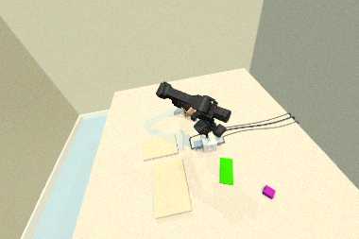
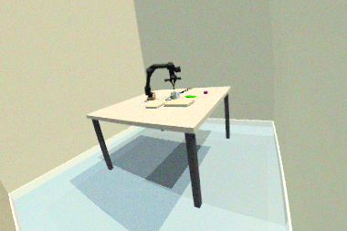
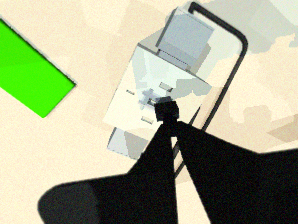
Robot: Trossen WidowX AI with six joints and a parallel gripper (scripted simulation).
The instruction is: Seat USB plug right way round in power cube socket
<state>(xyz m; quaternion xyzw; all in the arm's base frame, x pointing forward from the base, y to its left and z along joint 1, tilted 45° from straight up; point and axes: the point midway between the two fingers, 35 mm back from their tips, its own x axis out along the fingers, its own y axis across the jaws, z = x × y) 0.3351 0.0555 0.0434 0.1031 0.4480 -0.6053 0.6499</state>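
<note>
My gripper tip is 2 cm above the dark USB plug. Round my gripper tip: green flat block (17 cm ahead, 3 cm to the left, 13 cm below); then USB socket (1 cm to the left, 6 cm below); then magenta block (33 cm ahead, 16 cm to the left, 12 cm below).
</note>
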